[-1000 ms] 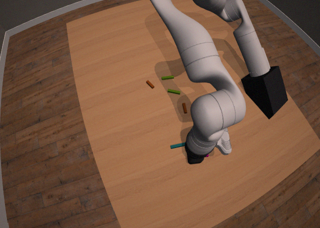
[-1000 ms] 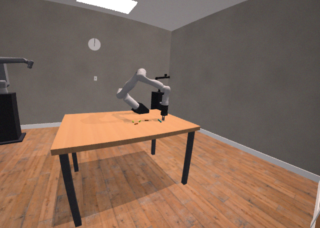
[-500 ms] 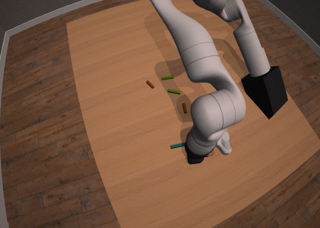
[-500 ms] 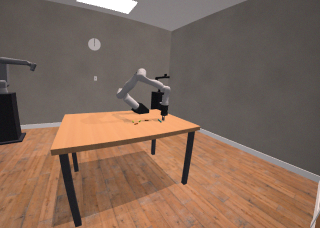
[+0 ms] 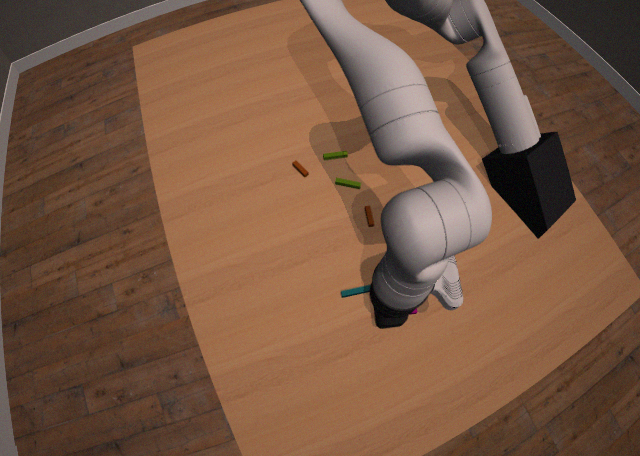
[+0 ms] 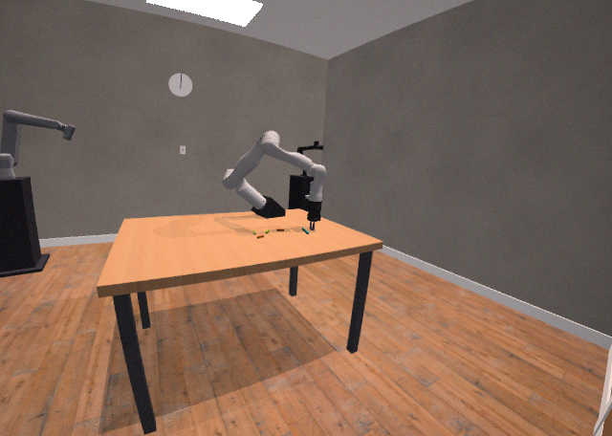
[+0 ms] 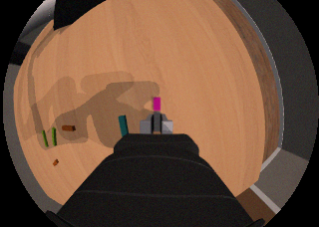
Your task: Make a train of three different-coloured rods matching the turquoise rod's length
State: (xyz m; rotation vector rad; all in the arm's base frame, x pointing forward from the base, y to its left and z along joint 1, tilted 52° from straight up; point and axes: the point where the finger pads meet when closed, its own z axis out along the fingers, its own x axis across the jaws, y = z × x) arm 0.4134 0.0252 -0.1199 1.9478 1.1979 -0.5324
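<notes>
The grey rod is 1 cm below my hand. The rest, counted from my hand: turquoise rod 6 cm to the right, 1 cm below, 1 cm ahead; magenta rod 2 cm behind, 1 cm to the left, 1 cm below.
</notes>
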